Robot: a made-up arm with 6 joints. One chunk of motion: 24 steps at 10 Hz.
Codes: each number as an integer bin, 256 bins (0 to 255) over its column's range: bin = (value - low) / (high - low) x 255, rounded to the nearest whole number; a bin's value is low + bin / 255 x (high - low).
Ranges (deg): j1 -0.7..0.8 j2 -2.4..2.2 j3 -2.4..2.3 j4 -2..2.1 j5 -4.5..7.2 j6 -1.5..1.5
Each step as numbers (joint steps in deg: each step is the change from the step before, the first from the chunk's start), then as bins.
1 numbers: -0.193 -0.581 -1.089 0.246 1.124 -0.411
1 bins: 86 101 71 140 123 93
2 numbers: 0.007 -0.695 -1.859 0.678 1.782 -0.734
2 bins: 120 95 29 167 137 65
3 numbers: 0.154 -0.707 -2.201 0.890 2.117 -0.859
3 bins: 145 94 11 180 144 54
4 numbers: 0.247 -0.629 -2.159 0.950 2.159 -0.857
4 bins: 161 98 13 183 145 55
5 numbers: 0.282 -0.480 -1.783 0.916 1.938 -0.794
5 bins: 167 106 33 181 140 60
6 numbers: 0.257 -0.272 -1.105 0.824 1.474 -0.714
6 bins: 163 118 70 176 130 67
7 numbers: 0.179 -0.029 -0.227 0.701 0.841 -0.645
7 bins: 149 131 118 168 116 73
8 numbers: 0.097 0.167 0.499 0.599 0.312 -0.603
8 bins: 135 142 157 162 105 76
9 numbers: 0.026 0.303 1.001 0.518 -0.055 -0.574
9 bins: 123 150 185 157 97 79
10 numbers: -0.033 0.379 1.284 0.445 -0.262 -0.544
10 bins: 113 154 200 152 92 81
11 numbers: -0.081 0.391 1.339 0.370 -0.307 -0.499
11 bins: 105 155 203 147 91 85
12 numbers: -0.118 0.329 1.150 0.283 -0.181 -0.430
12 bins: 99 151 193 142 94 91
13 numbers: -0.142 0.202 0.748 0.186 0.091 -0.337
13 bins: 95 144 171 136 100 99
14 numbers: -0.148 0.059 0.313 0.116 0.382 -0.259
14 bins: 94 136 147 132 106 105
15 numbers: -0.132 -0.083 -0.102 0.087 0.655 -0.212
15 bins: 97 128 125 130 112 109
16 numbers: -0.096 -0.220 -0.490 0.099 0.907 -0.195
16 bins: 103 121 104 131 118 111
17 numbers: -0.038 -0.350 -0.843 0.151 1.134 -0.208
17 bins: 113 114 84 134 123 110
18 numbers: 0.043 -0.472 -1.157 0.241 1.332 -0.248
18 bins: 126 107 67 139 127 106
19 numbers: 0.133 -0.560 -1.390 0.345 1.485 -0.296
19 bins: 142 102 55 146 130 102
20 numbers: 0.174 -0.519 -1.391 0.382 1.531 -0.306
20 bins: 149 104 55 148 131 101
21 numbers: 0.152 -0.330 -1.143 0.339 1.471 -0.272
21 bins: 145 115 68 145 130 104
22 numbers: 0.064 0.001 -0.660 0.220 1.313 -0.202
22 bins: 130 133 94 138 127 110
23 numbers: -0.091 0.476 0.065 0.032 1.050 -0.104
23 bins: 104 159 134 126 121 119
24 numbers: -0.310 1.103 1.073 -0.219 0.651 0.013
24 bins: 66 194 188 111 112 129
